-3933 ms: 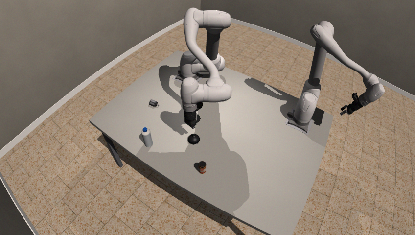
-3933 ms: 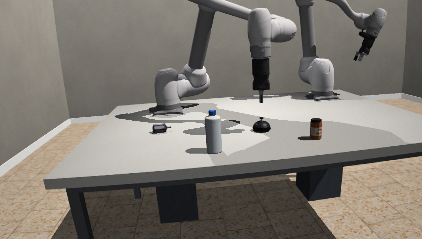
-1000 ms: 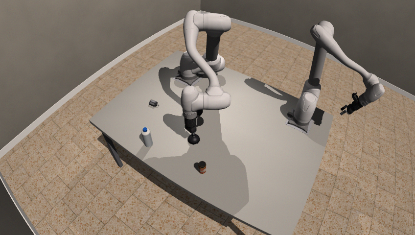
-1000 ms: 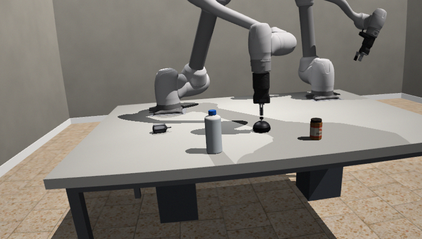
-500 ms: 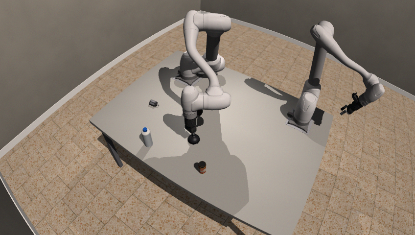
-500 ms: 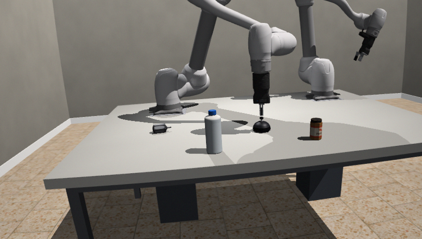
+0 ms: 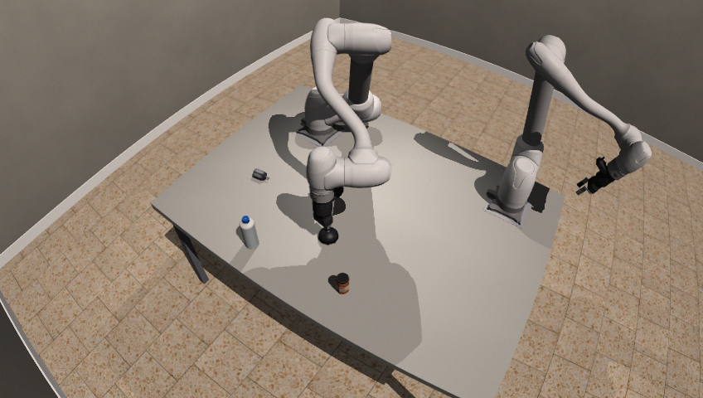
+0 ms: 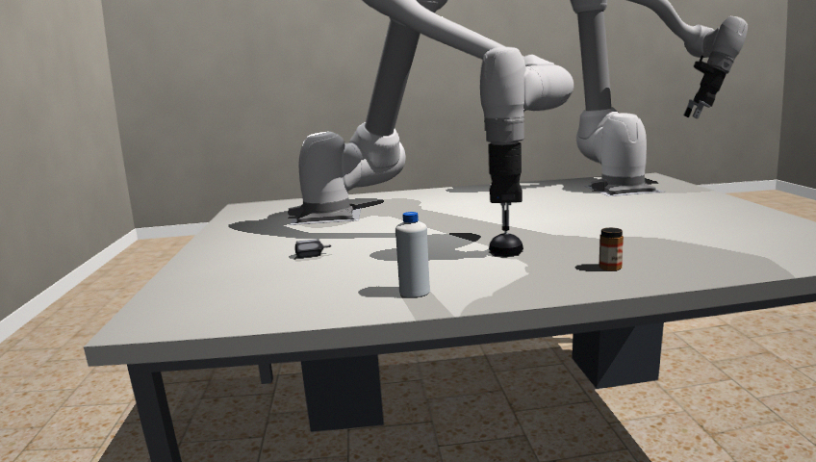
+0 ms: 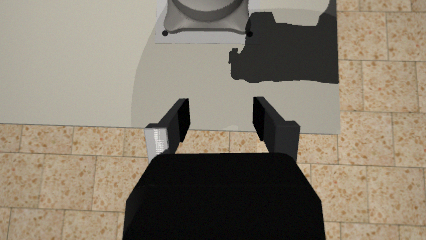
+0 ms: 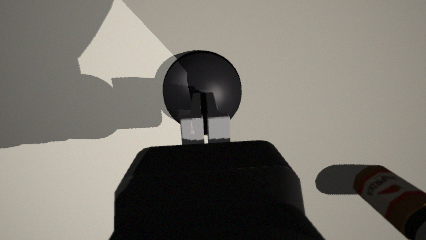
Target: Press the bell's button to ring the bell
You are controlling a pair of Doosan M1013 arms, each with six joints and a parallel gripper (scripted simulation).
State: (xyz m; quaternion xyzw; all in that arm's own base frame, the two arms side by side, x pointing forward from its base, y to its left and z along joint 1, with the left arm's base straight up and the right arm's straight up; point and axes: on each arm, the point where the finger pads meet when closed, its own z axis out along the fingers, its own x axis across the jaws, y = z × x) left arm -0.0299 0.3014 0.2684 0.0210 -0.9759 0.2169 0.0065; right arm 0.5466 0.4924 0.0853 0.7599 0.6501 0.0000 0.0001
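Now: right hand 3 cm above the bell button. Also, from my right hand: spice jar (19 cm ahead, 18 cm to the left, 4 cm below); then white bottle (20 cm ahead, 26 cm to the right, 1 cm below); then black domed bell (5 cm below).
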